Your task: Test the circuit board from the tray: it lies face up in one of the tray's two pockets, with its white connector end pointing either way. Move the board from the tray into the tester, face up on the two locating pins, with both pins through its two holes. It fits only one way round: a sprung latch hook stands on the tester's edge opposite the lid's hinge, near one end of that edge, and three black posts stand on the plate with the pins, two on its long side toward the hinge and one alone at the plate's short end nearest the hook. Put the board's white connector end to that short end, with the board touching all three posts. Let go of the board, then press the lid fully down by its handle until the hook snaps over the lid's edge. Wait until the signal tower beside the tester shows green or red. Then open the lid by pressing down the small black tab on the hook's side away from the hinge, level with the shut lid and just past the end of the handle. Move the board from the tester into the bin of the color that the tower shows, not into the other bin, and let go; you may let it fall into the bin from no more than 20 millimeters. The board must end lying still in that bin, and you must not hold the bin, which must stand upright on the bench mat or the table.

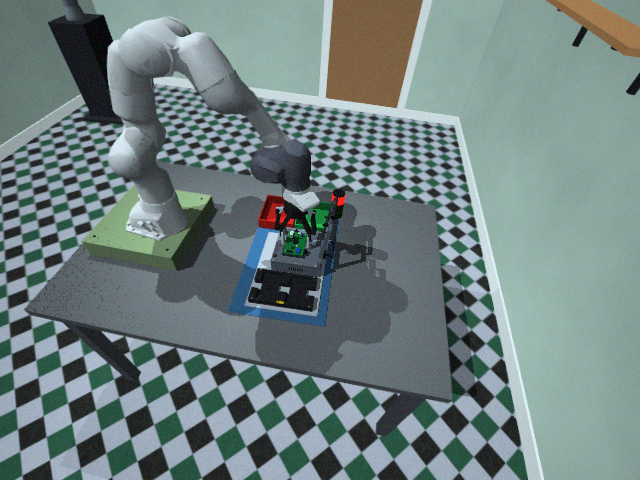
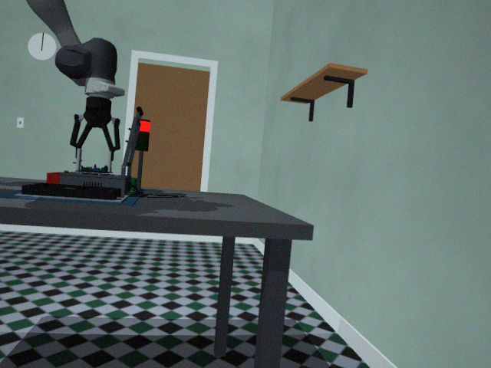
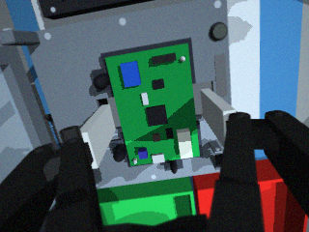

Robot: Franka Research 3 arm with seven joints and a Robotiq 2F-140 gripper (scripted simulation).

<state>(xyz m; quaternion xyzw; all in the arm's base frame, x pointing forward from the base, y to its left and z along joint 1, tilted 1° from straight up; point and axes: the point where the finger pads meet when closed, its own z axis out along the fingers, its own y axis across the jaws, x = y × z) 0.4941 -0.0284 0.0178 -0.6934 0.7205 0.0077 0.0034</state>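
The green circuit board is 20 mm below my hand. From my hand the other things lie so: tester lid (110 mm ahead, 90 mm above); then tester plate (10 mm ahead, 10 mm to the left, 20 mm below); then black latch hook (60 mm behind, 60 mm to the left, 10 mm below).
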